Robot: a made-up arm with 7 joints.
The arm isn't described. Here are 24 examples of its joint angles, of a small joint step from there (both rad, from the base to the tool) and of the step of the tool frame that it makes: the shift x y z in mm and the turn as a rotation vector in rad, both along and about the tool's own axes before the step.
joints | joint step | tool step
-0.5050 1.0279 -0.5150 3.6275 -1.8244 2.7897 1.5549 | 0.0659 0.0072 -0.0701 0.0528 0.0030 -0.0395 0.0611 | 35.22 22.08 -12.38 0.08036 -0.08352 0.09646
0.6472 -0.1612 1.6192 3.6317 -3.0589 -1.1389 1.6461 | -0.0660 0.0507 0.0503 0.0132 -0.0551 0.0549 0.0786 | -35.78 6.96 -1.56 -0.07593 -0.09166 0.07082
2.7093 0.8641 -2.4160 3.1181 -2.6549 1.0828 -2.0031 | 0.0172 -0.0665 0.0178 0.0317 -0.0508 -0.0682 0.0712 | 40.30 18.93 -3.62 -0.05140 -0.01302 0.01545
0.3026 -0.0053 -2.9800 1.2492 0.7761 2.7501 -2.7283 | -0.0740 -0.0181 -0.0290 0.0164 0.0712 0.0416 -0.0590 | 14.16 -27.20 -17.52 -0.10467 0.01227 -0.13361
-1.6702 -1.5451 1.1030 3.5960 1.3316 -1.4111 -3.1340 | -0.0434 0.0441 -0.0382 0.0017 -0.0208 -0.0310 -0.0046 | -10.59 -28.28 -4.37 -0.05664 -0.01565 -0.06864
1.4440 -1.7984 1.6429 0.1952 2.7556 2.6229 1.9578 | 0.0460 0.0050 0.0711 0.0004 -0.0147 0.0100 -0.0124 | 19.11 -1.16 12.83 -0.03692 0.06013 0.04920
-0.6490 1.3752 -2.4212 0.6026 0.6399 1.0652 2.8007 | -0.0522 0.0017 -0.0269 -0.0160 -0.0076 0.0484 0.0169 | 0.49 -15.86 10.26 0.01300 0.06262 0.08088
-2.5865 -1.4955 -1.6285 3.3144 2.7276 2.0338 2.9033 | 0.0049 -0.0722 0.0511 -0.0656 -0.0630 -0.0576 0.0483 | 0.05 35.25 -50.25 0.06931 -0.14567 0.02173
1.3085 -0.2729 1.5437 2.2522 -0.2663 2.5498 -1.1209 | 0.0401 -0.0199 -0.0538 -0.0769 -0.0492 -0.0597 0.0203 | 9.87 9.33 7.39 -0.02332 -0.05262 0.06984
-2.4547 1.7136 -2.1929 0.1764 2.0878 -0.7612 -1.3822 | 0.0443 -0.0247 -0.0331 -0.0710 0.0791 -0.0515 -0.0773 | -23.89 21.30 10.85 -0.06338 -0.12498 -0.03497
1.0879 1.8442 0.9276 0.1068 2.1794 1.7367 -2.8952 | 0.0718 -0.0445 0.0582 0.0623 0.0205 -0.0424 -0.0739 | -7.66 13.09 16.40 0.02138 -0.08794 -0.13484
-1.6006 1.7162 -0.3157 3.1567 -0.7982 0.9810 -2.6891 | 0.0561 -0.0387 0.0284 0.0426 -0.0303 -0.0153 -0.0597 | -38.75 -4.00 -54.94 -0.01852 -0.11337 -0.02931
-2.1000 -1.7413 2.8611 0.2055 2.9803 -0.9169 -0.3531 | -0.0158 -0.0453 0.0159 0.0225 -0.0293 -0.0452 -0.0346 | -6.49 -4.22 -5.32 0.00448 0.07569 -0.07138
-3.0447 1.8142 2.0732 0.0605 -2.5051 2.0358 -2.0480 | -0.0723 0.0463 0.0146 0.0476 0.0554 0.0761 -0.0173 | 3.89 -28.39 21.82 0.12452 0.13591 0.04916
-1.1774 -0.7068 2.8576 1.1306 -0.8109 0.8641 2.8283 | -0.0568 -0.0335 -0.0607 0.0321 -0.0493 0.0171 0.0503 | 29.16 -28.38 41.38 -0.00734 0.08836 0.09729
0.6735 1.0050 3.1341 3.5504 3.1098 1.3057 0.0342 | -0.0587 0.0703 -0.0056 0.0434 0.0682 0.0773 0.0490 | -26.23 35.47 66.72 0.03059 -0.19352 0.12052
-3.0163 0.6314 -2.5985 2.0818 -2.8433 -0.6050 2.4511 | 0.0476 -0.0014 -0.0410 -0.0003 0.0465 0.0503 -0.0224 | 4.10 12.97 -6.69 -0.02123 0.06939 0.03909
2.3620 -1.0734 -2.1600 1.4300 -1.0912 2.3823 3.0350 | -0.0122 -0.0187 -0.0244 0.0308 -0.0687 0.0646 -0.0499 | -1.03 -20.73 15.04 -0.00946 0.07600 0.00794
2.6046 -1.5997 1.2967 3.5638 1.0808 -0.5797 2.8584 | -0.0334 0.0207 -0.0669 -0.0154 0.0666 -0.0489 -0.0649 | 15.80 -22.29 -12.64 0.03537 0.00181 -0.08600
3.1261 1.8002 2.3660 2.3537 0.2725 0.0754 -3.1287 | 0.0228 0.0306 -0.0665 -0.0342 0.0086 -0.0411 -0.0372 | -7.21 -47.42 -3.19 0.08369 -0.03392 -0.04696
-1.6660 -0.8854 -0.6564 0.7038 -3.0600 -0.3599 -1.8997 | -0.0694 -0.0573 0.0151 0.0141 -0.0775 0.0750 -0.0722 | 15.29 -7.78 -23.82 0.14372 0.09735 -0.12501
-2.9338 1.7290 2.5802 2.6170 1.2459 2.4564 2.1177 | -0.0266 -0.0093 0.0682 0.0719 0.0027 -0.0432 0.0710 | -37.69 11.00 17.49 0.02959 0.02213 -0.02925
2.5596 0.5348 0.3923 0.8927 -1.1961 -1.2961 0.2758 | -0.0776 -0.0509 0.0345 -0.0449 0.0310 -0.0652 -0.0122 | 20.20 -1.61 -24.50 -0.04933 0.07244 -0.01804
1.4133 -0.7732 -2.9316 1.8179 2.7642 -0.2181 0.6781 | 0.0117 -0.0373 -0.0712 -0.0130 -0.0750 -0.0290 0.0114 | 11.33 -36.39 15.10 0.10614 0.04291 -0.06974
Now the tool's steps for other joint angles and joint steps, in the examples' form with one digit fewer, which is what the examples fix.
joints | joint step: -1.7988 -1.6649 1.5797 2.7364 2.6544 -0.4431 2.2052 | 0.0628 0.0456 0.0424 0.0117 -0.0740 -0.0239 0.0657
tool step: -26.1 47.1 -22.1 -0.0620 -0.0321 0.0722
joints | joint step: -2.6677 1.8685 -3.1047 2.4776 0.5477 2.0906 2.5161 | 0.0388 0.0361 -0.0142 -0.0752 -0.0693 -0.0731 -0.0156
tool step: 24.7 -21.4 -14.3 0.0623 -0.0307 0.0659
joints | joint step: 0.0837 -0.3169 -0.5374 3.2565 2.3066 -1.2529 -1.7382 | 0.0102 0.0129 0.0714 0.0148 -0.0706 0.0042 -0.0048
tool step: -3.7 1.9 2.6 0.0019 -0.0078 0.0038
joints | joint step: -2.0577 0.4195 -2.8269 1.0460 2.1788 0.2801 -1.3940 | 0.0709 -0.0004 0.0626 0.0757 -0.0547 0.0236 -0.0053
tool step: -11.8 -62.1 9.2 0.1683 -0.0537 -0.0922
